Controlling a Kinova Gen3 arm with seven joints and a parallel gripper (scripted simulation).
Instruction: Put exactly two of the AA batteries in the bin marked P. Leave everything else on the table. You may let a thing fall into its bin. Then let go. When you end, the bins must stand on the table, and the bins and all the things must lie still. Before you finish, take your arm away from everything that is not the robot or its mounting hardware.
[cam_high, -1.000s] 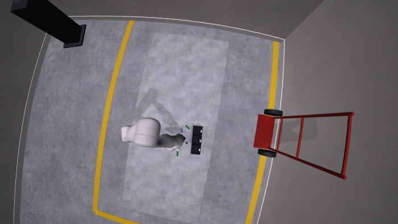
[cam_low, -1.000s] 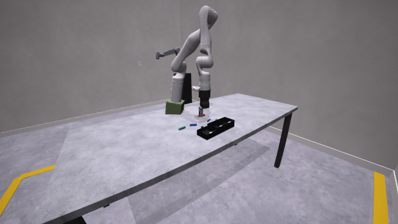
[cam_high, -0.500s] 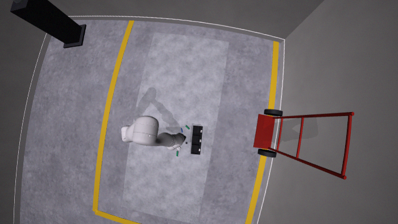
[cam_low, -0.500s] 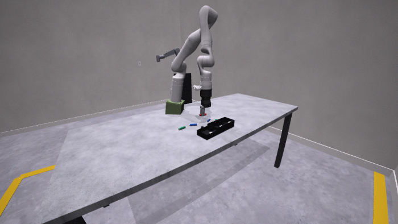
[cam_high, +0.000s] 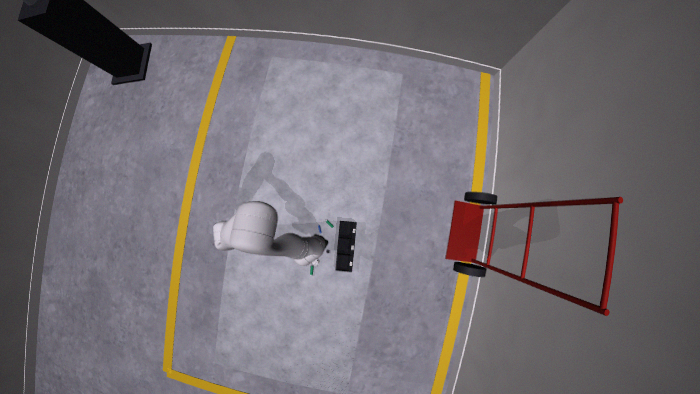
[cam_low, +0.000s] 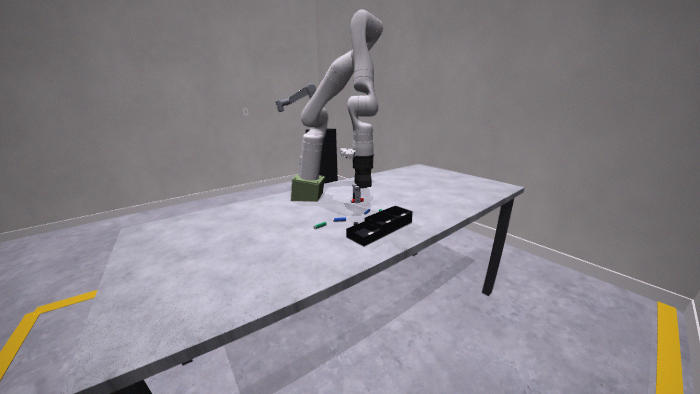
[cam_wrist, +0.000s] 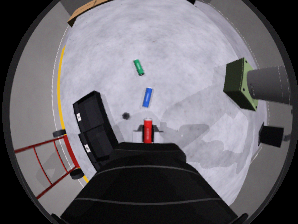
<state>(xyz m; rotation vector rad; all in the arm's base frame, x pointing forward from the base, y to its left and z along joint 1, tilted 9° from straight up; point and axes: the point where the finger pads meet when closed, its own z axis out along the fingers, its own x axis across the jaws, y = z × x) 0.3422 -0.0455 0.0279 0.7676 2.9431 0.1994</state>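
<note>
Now: the black bin 130 mm ahead of my hand, 20 mm to the right of it and 60 mm below it. The rest, counted from my hand: small dark thing (40 mm ahead, 50 mm to the right, 80 mm below); red battery (10 mm below).
</note>
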